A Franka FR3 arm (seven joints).
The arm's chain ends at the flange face. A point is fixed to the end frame.
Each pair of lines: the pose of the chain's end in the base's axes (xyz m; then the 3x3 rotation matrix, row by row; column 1 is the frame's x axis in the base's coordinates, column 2 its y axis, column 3 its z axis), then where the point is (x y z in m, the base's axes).
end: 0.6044, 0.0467, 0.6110; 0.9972, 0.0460, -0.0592; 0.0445, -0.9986, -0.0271; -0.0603, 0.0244, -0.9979
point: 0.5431 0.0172 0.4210
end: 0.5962, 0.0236, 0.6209; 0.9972, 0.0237, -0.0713; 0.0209, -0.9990, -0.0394; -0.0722, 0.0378, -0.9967
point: 0.5320 -0.0071 0.4321
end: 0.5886, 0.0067, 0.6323; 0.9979, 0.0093, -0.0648; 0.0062, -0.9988, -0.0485; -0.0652, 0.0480, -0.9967
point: 0.5253 -0.0250 0.4433
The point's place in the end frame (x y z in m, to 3 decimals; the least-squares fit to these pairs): -0.051 0.022 0.194
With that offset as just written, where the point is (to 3 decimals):
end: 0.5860, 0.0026, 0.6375; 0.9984, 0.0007, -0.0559; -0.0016, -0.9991, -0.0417; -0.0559, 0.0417, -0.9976
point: 0.524 -0.027 0.448
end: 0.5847, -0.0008, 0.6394; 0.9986, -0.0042, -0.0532; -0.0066, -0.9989, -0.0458; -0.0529, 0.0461, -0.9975
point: 0.523 -0.031 0.450
